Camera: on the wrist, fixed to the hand. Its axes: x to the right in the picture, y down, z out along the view.
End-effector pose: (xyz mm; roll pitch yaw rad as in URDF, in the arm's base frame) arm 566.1 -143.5 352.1 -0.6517 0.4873 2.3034
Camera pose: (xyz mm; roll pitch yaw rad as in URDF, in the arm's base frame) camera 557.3 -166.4 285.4 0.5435 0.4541 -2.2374
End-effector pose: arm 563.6 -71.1 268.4 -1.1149 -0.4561 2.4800
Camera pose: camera 530.7 -33.9 217.5 -0.7145 0.7663 -2.8513
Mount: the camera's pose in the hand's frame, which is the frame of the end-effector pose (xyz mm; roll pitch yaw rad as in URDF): 21.4 56.3 -37.8 0.0457 -0.1726 1.4999
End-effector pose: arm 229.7 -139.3 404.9 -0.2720 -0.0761 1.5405
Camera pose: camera 186.4 -112.7 355.1 -0.0497 0.0931 3.0338
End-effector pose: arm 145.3 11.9 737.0 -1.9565 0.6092 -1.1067
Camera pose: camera 93.2 -9.5 693.6 1.9286 0.9966 2.4330
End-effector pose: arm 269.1 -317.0 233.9 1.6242 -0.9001 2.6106
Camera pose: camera 279.4 -363.3 286.9 -1.7239 -0.7193 -0.2287
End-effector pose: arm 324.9 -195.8 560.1 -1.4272 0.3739 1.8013
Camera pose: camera 354.0 -191.4 495.4 0.8405 1.1384 -2.1752
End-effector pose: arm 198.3 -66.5 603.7 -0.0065 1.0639 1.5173
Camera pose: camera 141.1 -86.4 566.5 1.1050 -0.0193 2.9087
